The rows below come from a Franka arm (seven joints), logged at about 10 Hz.
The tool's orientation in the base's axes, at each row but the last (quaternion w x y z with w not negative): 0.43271, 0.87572, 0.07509, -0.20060; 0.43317, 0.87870, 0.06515, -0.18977; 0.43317, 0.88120, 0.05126, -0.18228; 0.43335, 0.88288, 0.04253, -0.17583; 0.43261, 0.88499, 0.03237, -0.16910; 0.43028, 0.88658, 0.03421, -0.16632; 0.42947, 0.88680, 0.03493, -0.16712; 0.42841, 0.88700, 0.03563, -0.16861
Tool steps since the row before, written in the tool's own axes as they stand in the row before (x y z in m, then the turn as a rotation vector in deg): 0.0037, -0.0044, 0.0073, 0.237, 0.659, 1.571; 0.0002, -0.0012, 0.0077, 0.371, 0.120, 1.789; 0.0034, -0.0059, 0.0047, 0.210, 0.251, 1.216; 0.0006, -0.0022, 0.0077, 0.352, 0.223, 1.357; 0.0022, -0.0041, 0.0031, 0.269, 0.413, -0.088; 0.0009, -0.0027, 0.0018, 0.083, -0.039, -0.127; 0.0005, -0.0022, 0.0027, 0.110, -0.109, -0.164; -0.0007, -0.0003, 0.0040, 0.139, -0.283, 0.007
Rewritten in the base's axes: -0.0001, -0.0032, -0.0087, -0.034, -1.653, -0.475; -0.0023, -0.0053, -0.0052, -0.121, -1.499, -1.045; 0.0004, -0.0003, -0.0083, -0.079, -1.121, -0.569; -0.0020, -0.0047, -0.0062, 0.008, -1.224, -0.718; 0.0004, 0.0000, -0.0056, 0.361, -0.213, 0.274; -0.0002, 0.0002, -0.0034, 0.104, 0.116, 0.017; -0.0007, -0.0007, -0.0034, 0.125, 0.186, -0.023; -0.0018, -0.0028, -0.0023, 0.070, 0.162, -0.262
